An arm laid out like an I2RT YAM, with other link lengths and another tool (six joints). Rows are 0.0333 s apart.
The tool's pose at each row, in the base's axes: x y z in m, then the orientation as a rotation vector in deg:
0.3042, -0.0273, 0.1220, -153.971, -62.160, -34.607
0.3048, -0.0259, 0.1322, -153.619, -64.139, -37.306
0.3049, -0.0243, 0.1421, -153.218, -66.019, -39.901
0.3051, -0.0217, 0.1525, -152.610, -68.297, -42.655
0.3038, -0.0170, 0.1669, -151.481, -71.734, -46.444
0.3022, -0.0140, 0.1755, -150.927, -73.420, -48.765
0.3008, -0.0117, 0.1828, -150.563, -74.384, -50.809
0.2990, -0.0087, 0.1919, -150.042, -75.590, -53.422
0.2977, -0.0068, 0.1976, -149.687, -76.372, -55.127
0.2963, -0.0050, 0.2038, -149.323, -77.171, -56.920
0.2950, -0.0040, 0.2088, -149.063, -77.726, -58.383
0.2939, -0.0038, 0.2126, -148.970, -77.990, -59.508
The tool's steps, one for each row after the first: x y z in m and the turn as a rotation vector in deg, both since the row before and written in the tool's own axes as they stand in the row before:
0.0057, -0.0007, -0.0086, -1.211, 1.222, -1.637
0.0056, -0.0009, -0.0083, -1.154, 1.173, -1.560
0.0067, -0.0012, -0.0083, -1.178, 1.238, -1.857
0.0094, -0.0030, -0.0116, -1.541, 1.717, -2.776
0.0056, -0.0021, -0.0071, -1.031, 1.020, -1.411
0.0047, -0.0014, -0.0060, -0.939, 0.913, -0.886
0.0061, -0.0017, -0.0074, -1.184, 1.174, -1.120
0.0039, -0.0010, -0.0047, -0.778, 0.758, -0.731
0.0041, -0.0008, -0.0051, -0.836, 0.781, -0.755
0.0030, -0.0004, -0.0043, -0.704, 0.625, -0.552
0.0018, 0.0000, -0.0035, -0.598, 0.445, -0.314

